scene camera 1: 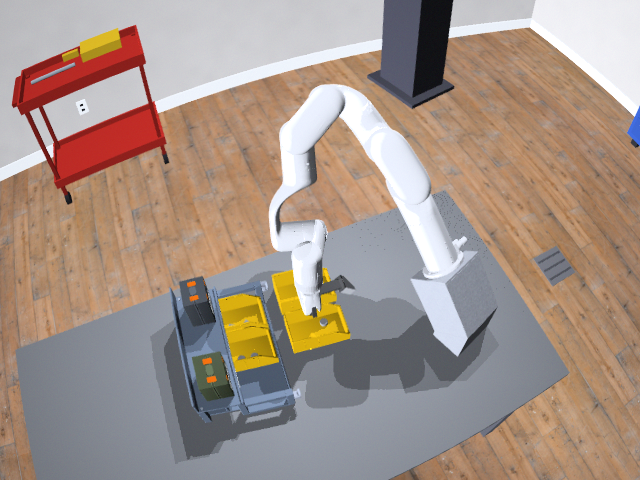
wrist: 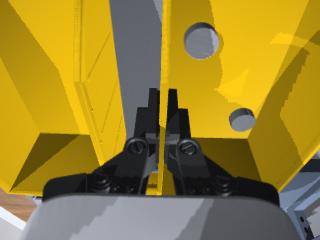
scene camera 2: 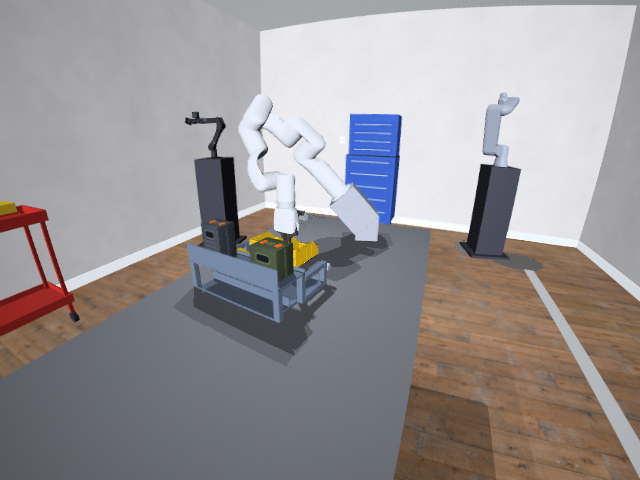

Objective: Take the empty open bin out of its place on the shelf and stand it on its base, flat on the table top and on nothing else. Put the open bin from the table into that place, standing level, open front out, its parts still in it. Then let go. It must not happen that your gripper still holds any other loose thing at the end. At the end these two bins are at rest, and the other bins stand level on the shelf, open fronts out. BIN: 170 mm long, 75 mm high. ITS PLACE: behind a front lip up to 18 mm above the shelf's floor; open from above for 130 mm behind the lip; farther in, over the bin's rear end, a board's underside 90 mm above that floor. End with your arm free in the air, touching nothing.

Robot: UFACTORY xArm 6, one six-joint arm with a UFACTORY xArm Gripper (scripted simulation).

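Observation:
You can see the gripper in the pictures, and it's there in scene camera 2 and the wrist view as well. There's an olive box too, plus a dark grey box.

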